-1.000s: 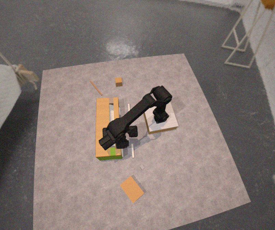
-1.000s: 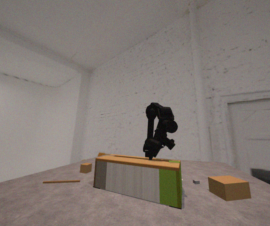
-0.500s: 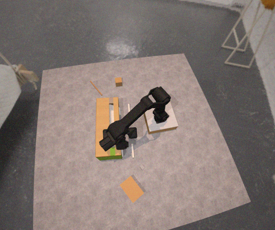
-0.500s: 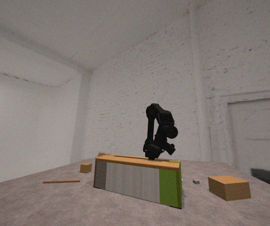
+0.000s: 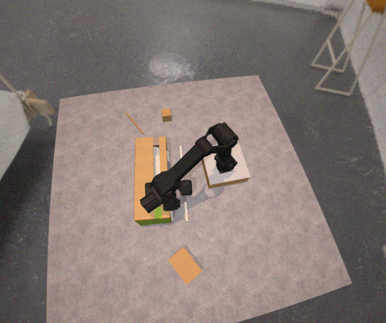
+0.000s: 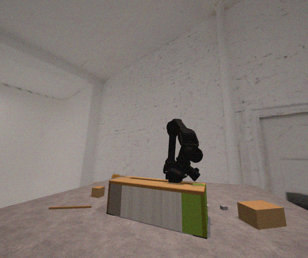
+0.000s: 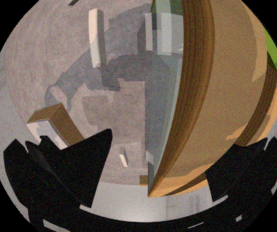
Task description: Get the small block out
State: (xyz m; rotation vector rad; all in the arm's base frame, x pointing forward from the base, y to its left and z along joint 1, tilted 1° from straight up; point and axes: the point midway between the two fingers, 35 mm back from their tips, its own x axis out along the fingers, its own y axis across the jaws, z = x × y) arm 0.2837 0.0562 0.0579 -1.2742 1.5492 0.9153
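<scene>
Right now the small orange block is 5 cm to the right of my gripper tip and 4 cm ahead of it. Also, from my gripper tip: grey cube: 22 cm to the left, 8 cm below, 8 cm behind; then flat orange block: 32 cm to the left, 5 cm below, 2 cm ahead; then thin orange stick: 45 cm to the right, 10 cm ahead, 8 cm below.
</scene>
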